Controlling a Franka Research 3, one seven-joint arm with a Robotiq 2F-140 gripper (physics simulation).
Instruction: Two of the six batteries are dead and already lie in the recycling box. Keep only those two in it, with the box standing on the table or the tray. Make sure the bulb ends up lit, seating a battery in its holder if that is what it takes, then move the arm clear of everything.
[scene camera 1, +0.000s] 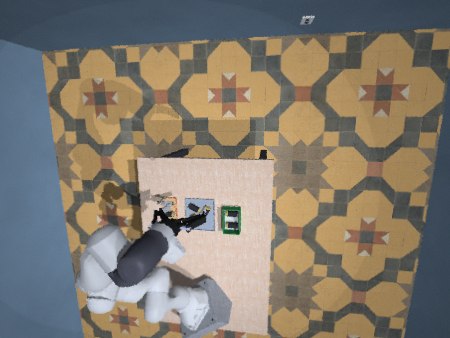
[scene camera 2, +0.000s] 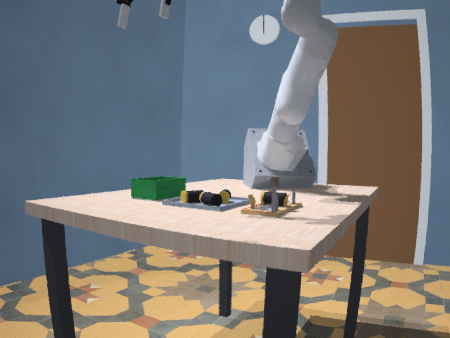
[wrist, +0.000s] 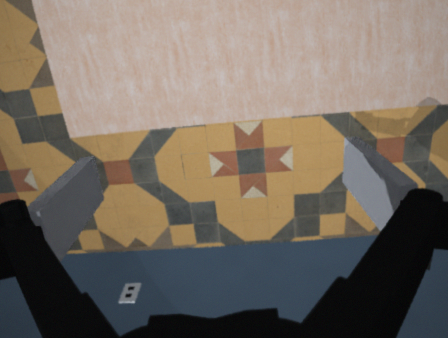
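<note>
The green box (scene camera 1: 223, 220) (scene camera 2: 158, 189) stands on the table with two black batteries (scene camera 1: 232, 214) (scene camera 1: 232, 226) inside. Beside it, the grey-blue tray (scene camera 1: 189, 217) (scene camera 2: 170, 202) holds three loose black-and-yellow batteries (scene camera 2: 192, 196) (scene camera 2: 211, 199) (scene camera 2: 226, 196). The holder board (scene camera 1: 174, 201) (scene camera 2: 257, 211) carries another battery (scene camera 2: 274, 198) lying flat between upright parts; whether it is fully seated cannot be told. I cannot pick out the bulb or a glow. My gripper (scene camera 1: 182, 213) (scene camera 2: 145, 14) (wrist: 220, 169) is open and empty, high above the table, and covers parts of holder and tray in scene camera 1.
The arm's grey base (scene camera 1: 214, 306) (scene camera 2: 280, 162) stands at the table's far end in scene camera 2. The wrist view shows the wooden table top (wrist: 225, 60) with its edge, patterned floor (wrist: 250, 160) and the blue wall (wrist: 210, 275). Box, tray and holder do not show there.
</note>
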